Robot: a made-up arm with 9 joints. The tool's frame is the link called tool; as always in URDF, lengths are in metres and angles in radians. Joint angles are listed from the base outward.
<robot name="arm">
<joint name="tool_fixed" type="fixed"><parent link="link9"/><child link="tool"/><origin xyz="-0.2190 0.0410 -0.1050" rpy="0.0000 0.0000 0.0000"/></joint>
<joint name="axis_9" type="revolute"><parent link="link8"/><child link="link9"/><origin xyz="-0.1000 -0.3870 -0.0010" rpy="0.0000 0.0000 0.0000"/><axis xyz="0 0 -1"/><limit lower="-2.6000" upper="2.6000"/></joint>
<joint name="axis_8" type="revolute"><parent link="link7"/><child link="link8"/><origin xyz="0.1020 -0.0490 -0.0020" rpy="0.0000 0.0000 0.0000"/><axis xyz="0 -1 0"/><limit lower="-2.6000" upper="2.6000"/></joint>
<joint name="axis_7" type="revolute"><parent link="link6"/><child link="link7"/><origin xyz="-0.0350 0.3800 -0.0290" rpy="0.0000 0.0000 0.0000"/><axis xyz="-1 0 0"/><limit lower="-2.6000" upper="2.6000"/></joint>
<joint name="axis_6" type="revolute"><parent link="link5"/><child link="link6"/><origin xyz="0.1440 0.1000 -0.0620" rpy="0.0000 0.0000 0.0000"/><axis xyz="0 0 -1"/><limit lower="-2.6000" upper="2.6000"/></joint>
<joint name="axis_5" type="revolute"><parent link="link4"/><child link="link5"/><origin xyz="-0.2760 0.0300 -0.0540" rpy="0.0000 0.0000 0.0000"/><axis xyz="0 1 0"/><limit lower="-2.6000" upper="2.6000"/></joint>
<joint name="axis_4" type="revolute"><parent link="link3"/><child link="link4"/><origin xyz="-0.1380 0.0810 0.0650" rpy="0.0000 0.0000 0.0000"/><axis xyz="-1 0 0"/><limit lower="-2.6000" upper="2.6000"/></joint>
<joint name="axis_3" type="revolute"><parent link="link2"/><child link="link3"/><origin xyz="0.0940 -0.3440 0.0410" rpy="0.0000 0.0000 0.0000"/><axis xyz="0 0 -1"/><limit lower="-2.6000" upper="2.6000"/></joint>
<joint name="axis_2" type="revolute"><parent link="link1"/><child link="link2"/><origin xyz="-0.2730 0.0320 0.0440" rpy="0.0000 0.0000 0.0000"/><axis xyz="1 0 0"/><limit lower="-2.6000" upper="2.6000"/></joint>
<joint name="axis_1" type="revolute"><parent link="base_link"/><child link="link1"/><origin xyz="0.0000 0.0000 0.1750" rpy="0.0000 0.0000 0.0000"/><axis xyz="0 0 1"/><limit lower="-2.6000" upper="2.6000"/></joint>
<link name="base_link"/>
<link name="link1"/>
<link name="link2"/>
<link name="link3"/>
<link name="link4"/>
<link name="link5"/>
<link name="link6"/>
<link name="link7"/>
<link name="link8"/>
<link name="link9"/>
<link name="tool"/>
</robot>
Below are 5 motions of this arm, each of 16 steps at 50 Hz.
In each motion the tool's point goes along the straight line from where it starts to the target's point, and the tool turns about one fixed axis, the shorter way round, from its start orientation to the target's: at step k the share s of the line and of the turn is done. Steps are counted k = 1, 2, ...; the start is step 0. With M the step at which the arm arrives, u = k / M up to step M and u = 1 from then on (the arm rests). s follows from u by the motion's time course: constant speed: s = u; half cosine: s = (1 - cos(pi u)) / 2; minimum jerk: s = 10 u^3 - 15 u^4 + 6 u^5.
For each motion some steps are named. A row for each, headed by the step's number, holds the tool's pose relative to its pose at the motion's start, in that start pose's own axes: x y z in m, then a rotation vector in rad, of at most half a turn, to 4 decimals.
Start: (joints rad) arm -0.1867 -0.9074 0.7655 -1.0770 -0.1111 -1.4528 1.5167 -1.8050 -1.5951
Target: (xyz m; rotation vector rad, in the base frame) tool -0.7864 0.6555 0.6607 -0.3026 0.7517 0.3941
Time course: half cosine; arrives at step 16
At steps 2, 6, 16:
2: -0.0038 -0.0028 0.0055 0.0077 -0.0087 0.0100
6: -0.0307 -0.0227 0.0446 0.0621 -0.0706 0.0811
16: -0.0994 -0.0736 0.1445 0.2011 -0.2287 0.2629

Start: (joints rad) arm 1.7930 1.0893 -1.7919 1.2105 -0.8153 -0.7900 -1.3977 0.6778 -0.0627
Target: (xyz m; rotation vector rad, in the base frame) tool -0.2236 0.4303 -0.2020 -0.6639 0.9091 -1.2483
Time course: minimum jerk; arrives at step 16
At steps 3, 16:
3: -0.0034 -0.0106 0.0161 -0.0005 0.0216 0.0222
16: -0.0688 -0.2168 0.3299 -0.0097 0.4438 0.4546

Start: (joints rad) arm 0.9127 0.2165 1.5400 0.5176 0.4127 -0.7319 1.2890 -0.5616 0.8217
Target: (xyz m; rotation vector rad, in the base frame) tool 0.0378 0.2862 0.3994 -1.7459 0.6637 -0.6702
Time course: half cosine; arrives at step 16
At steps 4, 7, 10, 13, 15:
4: 0.0108 -0.0032 0.0058 -0.0064 0.0432 -0.0062
7: 0.0296 -0.0087 0.0158 -0.0175 0.1187 -0.0169
10: 0.0508 -0.0150 0.0272 -0.0300 0.2039 -0.0291
13: 0.0673 -0.0198 0.0360 -0.0398 0.2701 -0.0386
15: 0.0728 -0.0214 0.0390 -0.0430 0.2921 -0.0417

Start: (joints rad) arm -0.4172 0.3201 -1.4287 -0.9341 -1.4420 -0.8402 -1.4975 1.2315 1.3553
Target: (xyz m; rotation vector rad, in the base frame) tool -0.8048 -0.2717 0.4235 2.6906 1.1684 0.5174
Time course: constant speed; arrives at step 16
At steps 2, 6, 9, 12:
2: -0.0090 0.0233 0.0108 -0.0162 -0.0019 -0.0050
6: -0.0270 0.0700 0.0325 -0.0487 -0.0056 -0.0149
9: -0.0406 0.1050 0.0487 -0.0731 -0.0085 -0.0223
12: -0.0541 0.1400 0.0649 -0.0974 -0.0113 -0.0297

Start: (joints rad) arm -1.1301 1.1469 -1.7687 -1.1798 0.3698 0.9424 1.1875 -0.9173 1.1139
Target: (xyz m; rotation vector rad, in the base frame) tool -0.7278 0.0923 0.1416 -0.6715 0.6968 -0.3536
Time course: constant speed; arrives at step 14
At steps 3, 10, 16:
3: 0.0122 -0.0258 0.0094 -0.0296 0.0312 0.1075
10: 0.0408 -0.0859 0.0314 -0.0988 0.1040 0.3582
16: 0.0571 -0.1203 0.0440 -0.1383 0.1457 0.5015

